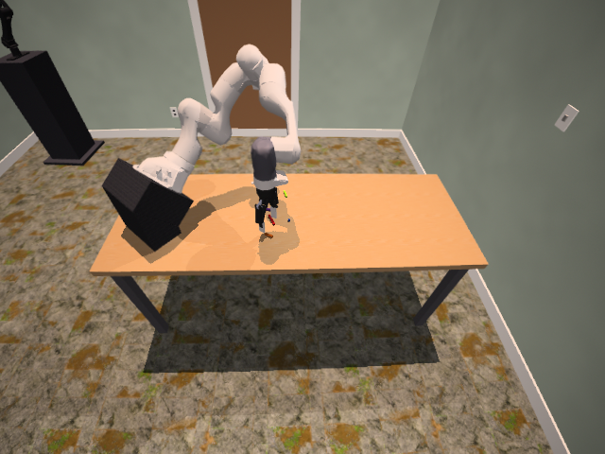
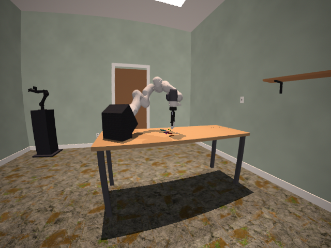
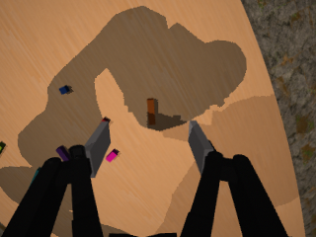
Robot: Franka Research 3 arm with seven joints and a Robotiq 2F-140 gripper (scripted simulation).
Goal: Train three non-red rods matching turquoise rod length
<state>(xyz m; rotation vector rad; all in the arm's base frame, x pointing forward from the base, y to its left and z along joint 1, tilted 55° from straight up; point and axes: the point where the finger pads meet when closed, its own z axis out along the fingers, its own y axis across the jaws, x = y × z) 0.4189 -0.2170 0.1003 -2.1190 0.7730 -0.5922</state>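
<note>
My hand is 100 mm above the orange rod. Round my hand: blue rod: 100 mm to the left, 100 mm below, 90 mm ahead; then magenta rod: 100 mm below, 90 mm to the left, 40 mm behind; then red rod: 100 mm to the left, 100 mm below.
</note>
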